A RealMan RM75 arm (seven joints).
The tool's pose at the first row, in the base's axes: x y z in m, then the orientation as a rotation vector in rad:
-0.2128 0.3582 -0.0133 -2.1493 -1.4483 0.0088
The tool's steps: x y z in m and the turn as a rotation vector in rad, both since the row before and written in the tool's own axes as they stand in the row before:
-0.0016 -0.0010 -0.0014 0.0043 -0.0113 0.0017
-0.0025 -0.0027 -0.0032 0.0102 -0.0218 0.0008
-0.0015 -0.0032 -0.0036 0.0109 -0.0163 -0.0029
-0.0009 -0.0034 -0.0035 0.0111 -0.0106 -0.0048
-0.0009 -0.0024 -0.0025 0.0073 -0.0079 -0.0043
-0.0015 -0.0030 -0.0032 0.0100 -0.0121 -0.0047
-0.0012 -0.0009 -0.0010 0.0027 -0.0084 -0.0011
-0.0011 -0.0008 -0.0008 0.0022 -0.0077 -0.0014
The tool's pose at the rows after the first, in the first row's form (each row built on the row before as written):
-0.2139 0.3565 -0.0121 -2.1503 -1.4515 0.0247
-0.2163 0.3537 -0.0089 -2.1487 -1.4597 0.0559
-0.2185 0.3518 -0.0048 -2.1421 -1.4684 0.0803
-0.2206 0.3505 -0.0005 -2.1323 -1.4757 0.0980
-0.2221 0.3493 0.0025 -2.1252 -1.4822 0.1102
-0.2241 0.3475 0.0063 -2.1166 -1.4905 0.1287
-0.2249 0.3463 0.0073 -2.1156 -1.4955 0.1393
-0.2257 0.3452 0.0081 -2.1145 -1.5006 0.1487

